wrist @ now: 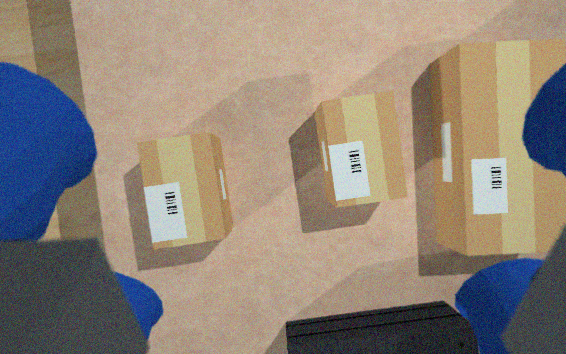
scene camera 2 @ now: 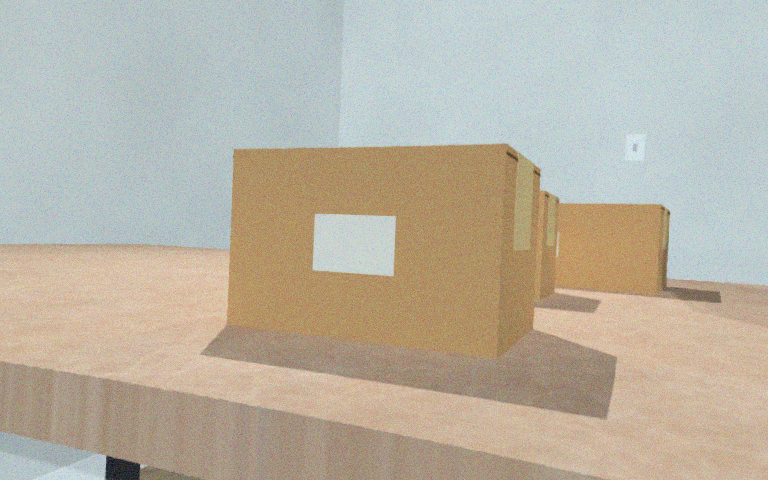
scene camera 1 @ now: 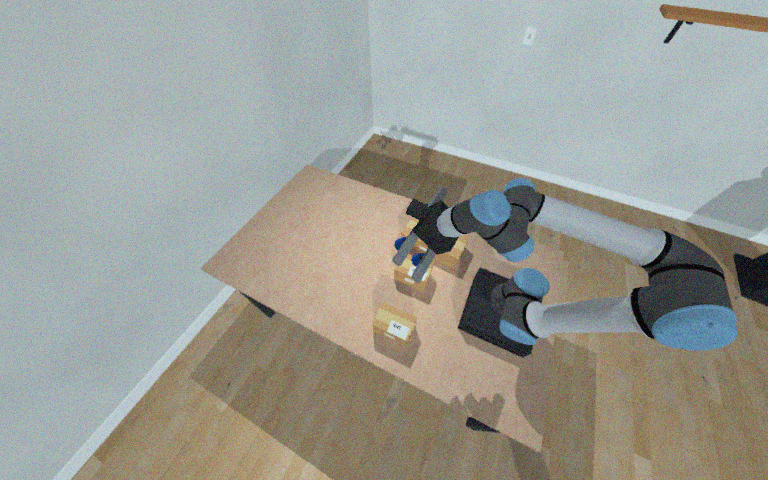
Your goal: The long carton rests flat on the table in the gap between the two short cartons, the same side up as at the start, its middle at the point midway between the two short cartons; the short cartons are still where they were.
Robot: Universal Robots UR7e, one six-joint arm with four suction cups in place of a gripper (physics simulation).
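Frame: origin at the arm's base, x ahead, y right, z down, level; metres.
Where they show: end effector, tool point: (wrist: 306, 226).
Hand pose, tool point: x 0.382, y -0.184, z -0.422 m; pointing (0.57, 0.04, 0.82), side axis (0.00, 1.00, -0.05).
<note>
After its pixels a point has its place.
The long carton (scene camera 1: 452, 255) {x 0.295, y 0.085, z -0.009 m} (scene camera 2: 608, 249) {x 0.314, y 0.080, z 0.043 m} (wrist: 481, 110) {x 0.473, y 0.106, z -0.010 m} lies flat, label up, beyond the middle short carton; the gripper partly hides it in scene camera 1. The middle short carton (scene camera 1: 412, 277) (scene camera 2: 545, 254) {x 0.343, y -0.084, z 0.048 m} (wrist: 387, 150) {x 0.420, y -0.031, z -0.009 m} stands beside it, a narrow gap between them. The other short carton (scene camera 1: 394, 323) {x 0.369, y -0.338, z -0.010 m} (scene camera 2: 362, 305) {x 0.360, y -0.379, z 0.072 m} (wrist: 197, 190) {x 0.373, y -0.305, z -0.010 m} stands nearer the table edge, label up. A stretch of table lies between the two short cartons. My suction gripper (scene camera 1: 408, 252) (wrist: 307, 215) {x 0.382, y -0.184, z -0.422 m} hangs above the long carton and middle short carton. Its blue cups hold nothing, so it is open. Its exact height is unclear.
The cartons stand on the wooden table (scene camera 1: 294, 243) {x 1.064, y -0.215, z 0.090 m} (scene camera 2: 101, 305) {x 0.558, y -0.385, z 0.090 m} (wrist: 250, 40) {x 0.618, y -0.227, z 0.090 m}. The black arm base (scene camera 1: 481, 300) {x 0.100, y -0.057, z 0.000 m} (wrist: 380, 330) {x 0.149, y -0.043, z 0.013 m} stands beside them. The arm reaches over the table from the right in scene camera 1. Walls stand behind the table.
</note>
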